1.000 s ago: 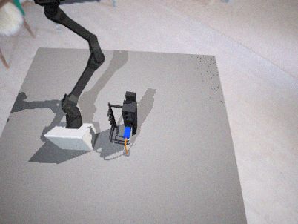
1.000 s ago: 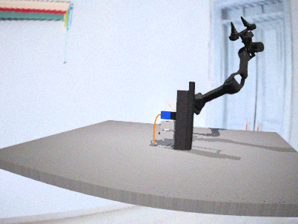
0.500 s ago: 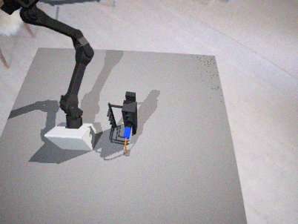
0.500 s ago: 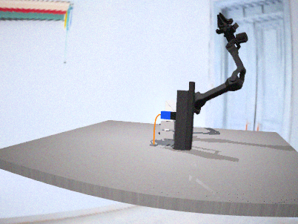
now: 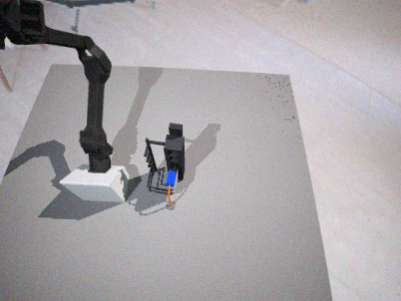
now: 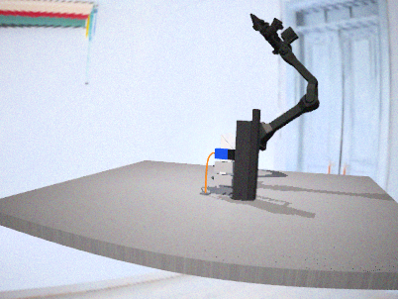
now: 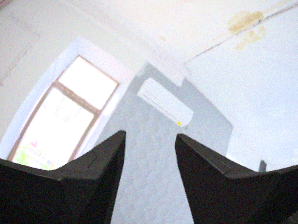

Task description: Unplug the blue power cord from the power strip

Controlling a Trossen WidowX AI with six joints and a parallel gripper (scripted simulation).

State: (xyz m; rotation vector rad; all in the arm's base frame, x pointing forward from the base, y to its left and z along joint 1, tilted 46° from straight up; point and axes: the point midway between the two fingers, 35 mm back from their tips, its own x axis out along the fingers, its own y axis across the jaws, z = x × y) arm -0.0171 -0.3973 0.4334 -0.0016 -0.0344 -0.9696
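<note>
Right now my gripper tip is 26 cm short of the blue plug, 3 cm to the left of it and 57 cm above it.
</note>
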